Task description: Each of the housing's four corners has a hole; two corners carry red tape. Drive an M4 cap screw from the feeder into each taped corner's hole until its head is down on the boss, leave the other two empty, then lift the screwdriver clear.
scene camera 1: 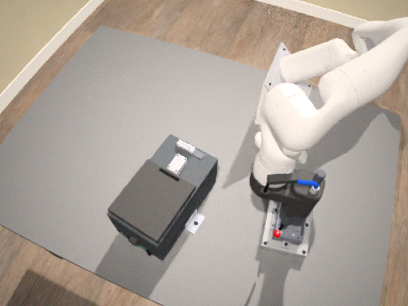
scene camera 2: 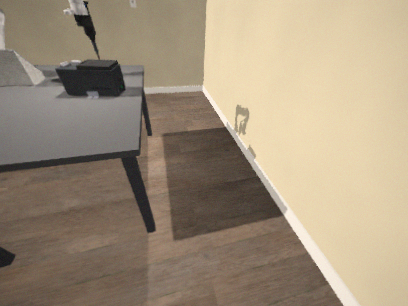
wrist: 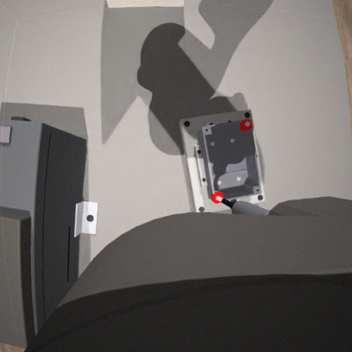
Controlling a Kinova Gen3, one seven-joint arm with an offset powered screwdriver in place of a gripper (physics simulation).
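Pixels of known places: hand, its tool point: [scene camera 1: 279, 229]; arm's base, origin of its link: [scene camera 1: 288, 70].
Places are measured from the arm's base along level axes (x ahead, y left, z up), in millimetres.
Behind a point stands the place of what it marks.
The grey housing [scene camera 1: 295, 231] {x 459, y 222, z -116 mm} [wrist: 204, 159] is an open box on a pale plate. Red tape [scene camera 1: 277, 233] {x 503, y 175, z -78 mm} [wrist: 214, 196] marks its near-left corner in the wrist view; more red tape [wrist: 243, 127] marks the far-right corner, with a grey round spot in it. The other two corners show small dark holes. My screwdriver [scene camera 1: 281, 228] {x 505, y 176, z -31 mm} [scene camera 2: 98, 58] {x 499, y 172, z -24 mm} [wrist: 222, 200] has its bit tip at the near-left taped corner. A pale screw-head-like spot [wrist: 219, 199] shows at the tip; whether it is seated or above the boss is unclear. The screwdriver has no fingers. The dark feeder [scene camera 1: 152, 200] {x 610, y -135, z 21 mm} [scene camera 2: 92, 80] {x 573, y -218, z -54 mm} [wrist: 60, 200] stands left of the housing.
A small white bracket [scene camera 1: 195, 222] {x 558, y -45, z -143 mm} [scene camera 2: 92, 94] {x 545, y -220, z -134 mm} [wrist: 89, 218] sticks out from the feeder's side toward the housing. The arm's pale base plate [scene camera 1: 274, 75] {x 82, y -25, z 34 mm} lies behind the housing. The screwdriver's dark body covers the lower part of the wrist view.
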